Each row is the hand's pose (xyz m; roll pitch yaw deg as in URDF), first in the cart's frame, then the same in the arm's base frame.
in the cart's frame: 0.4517 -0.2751 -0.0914 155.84 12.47 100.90
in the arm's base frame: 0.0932 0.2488 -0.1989 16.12 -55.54 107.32
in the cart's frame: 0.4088 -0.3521 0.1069 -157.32 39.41 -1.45
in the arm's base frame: -0.0003 0.3049 -0.3865 -44.03 -32.62 -83.08
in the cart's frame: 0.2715 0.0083 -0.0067 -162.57 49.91 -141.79
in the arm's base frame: -0.0056 0.5558 -0.0724 45.14 -2.24 1.36
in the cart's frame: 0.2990 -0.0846 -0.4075 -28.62 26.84 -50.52
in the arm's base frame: 0.3218 0.3765 0.1027 109.50 7.52 -68.71
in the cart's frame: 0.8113 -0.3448 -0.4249 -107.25 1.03 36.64
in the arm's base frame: 0.1955 -0.1793 0.0283 33.38 -40.49 -148.21
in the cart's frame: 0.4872 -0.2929 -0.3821 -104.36 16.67 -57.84
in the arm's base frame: 0.3012 0.1288 -0.0303 36.14 19.66 -70.21
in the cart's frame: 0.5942 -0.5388 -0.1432 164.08 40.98 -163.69
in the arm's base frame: 0.1773 -0.0080 -0.3384 26.59 -3.87 18.98
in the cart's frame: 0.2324 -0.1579 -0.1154 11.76 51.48 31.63
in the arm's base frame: 0.1682 0.4806 -0.1437 92.08 -57.04 -70.71
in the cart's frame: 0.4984 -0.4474 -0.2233 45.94 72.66 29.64
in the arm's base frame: 0.2446 0.0923 -0.2417 102.30 -48.05 -38.68
